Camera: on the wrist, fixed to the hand. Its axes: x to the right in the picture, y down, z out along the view.
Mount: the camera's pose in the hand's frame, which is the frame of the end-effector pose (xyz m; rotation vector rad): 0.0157 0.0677 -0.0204 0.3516 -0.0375 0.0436
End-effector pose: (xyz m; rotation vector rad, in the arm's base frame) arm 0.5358 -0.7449 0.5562 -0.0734 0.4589 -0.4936
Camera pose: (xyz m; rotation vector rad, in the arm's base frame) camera 0.5689 -0.6919 0.5196 0.2647 0.3310 -0.5228
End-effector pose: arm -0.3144 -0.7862 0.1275 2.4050 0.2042 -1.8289
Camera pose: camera -0.2791 -0.8488 0.1184 -2.3503 0.1730 1.8633
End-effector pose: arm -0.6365 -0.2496 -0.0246 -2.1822 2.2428 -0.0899
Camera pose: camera -0.7055 -0.2628 -0.0070 -1.9344 2.0644 -0.4054
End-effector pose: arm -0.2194 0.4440 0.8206 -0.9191 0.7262 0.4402
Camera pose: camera -0.2587 0.4645 0.7633 -0.5645 0.7615 0.3527
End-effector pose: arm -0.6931 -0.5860 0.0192 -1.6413 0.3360 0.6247
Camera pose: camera -0.7135 -0.6155 -0.0437 -1.2874 0.4294 0.5913
